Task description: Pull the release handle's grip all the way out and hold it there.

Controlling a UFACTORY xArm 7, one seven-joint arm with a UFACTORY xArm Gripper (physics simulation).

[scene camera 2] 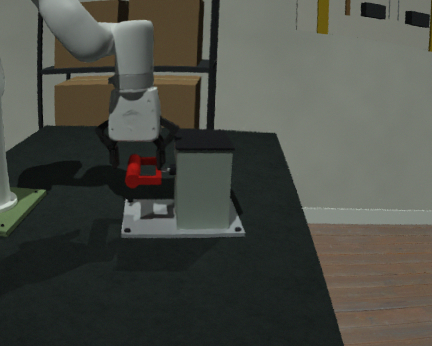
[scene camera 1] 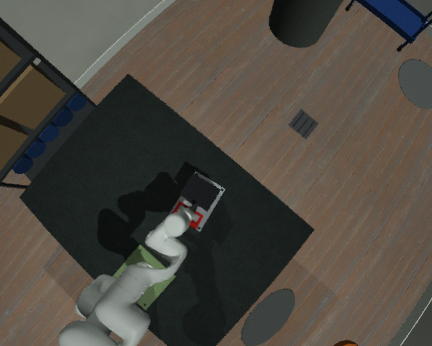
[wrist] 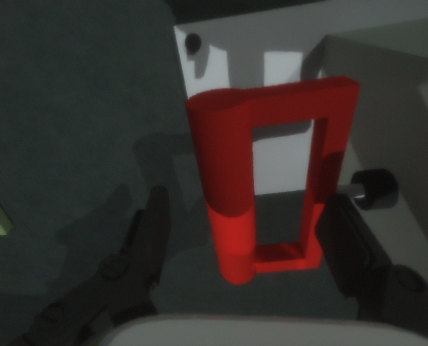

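Note:
The red release handle (scene camera 1: 200, 218) (scene camera 2: 133, 171) (wrist: 225, 165) is a frame with a thick round grip bar on its outer side. A thin metal rod (wrist: 352, 191) joins its inner bar to a black collar (scene camera 2: 172, 170) (wrist: 376, 189) on the pale housing (scene camera 2: 204, 190) (wrist: 395, 115). A short stretch of rod shows. My gripper (scene camera 2: 137, 166) (wrist: 245, 208) is open and points down at the handle. One finger is beyond the grip bar's outer side, with a gap. The other overlaps the inner bar beside the rod; I cannot tell whether it touches. In scene camera 1 the arm hides the fingers.
The housing has a dark top (scene camera 1: 201, 191) and stands on a white base plate (scene camera 2: 150, 227) (wrist: 282, 65) on the dark mat (scene camera 1: 125, 130) (scene camera 2: 150, 300). The green arm base (scene camera 1: 141, 252) (scene camera 2: 25, 205) is on the arm's side. A shelf with boxes (scene camera 1: 32, 97) (scene camera 2: 175, 102) stands beyond the mat.

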